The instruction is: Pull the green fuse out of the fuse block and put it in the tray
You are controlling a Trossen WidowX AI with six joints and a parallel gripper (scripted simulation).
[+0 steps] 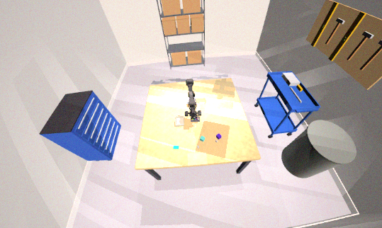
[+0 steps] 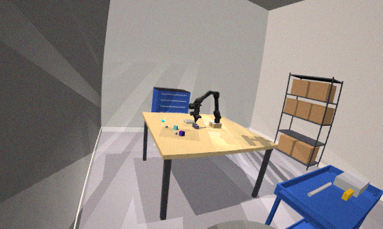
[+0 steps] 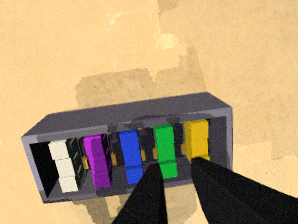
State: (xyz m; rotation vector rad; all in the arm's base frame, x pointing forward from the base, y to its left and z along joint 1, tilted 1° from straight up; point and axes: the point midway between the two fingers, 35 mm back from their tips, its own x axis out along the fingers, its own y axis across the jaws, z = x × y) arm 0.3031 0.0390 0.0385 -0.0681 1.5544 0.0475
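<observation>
My gripper tip is 4 cm above the green fuse. Round my gripper tip: tray (17 cm to the right, 6 cm below, 2 cm ahead).
</observation>
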